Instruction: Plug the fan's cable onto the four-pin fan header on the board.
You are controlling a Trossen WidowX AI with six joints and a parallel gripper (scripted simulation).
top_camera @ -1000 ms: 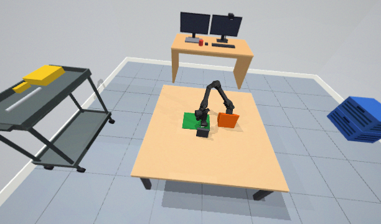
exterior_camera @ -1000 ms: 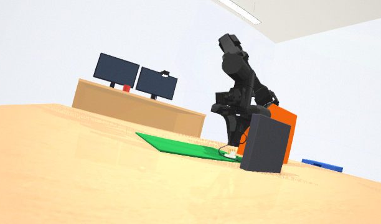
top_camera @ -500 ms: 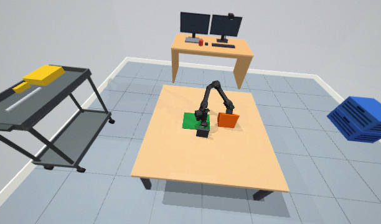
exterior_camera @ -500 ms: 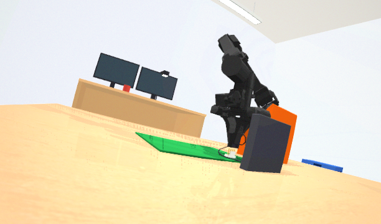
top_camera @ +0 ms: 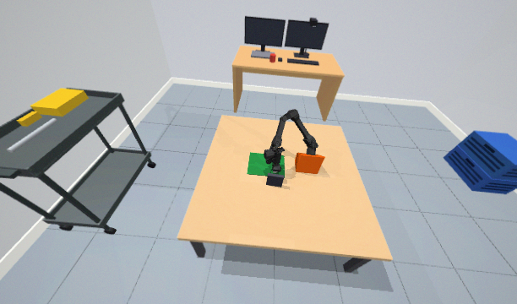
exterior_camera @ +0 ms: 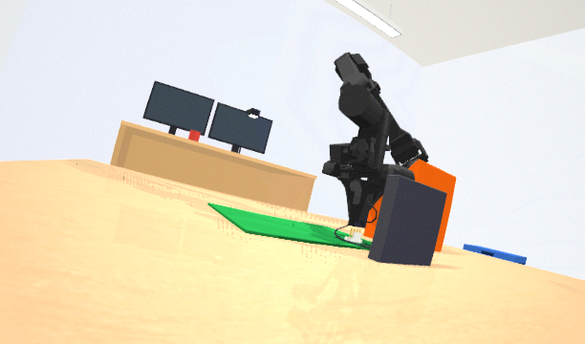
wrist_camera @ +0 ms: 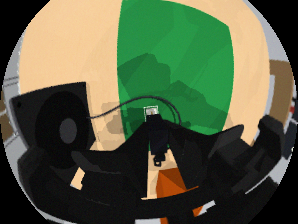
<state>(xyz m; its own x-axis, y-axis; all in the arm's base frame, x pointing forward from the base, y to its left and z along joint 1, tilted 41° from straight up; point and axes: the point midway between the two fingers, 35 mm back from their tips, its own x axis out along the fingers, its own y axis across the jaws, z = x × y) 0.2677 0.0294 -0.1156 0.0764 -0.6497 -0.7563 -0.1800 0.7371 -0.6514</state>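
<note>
My gripper tip is 10 mm past the black plug and 10 mm below it. From my gripper tip the other things lie so: green board: 70 mm ahead, 60 mm to the right, 60 mm below; then black fan: 10 mm behind, 120 mm to the left, 20 mm above; then white four-pin header: 10 mm behind, 40 mm below.
</note>
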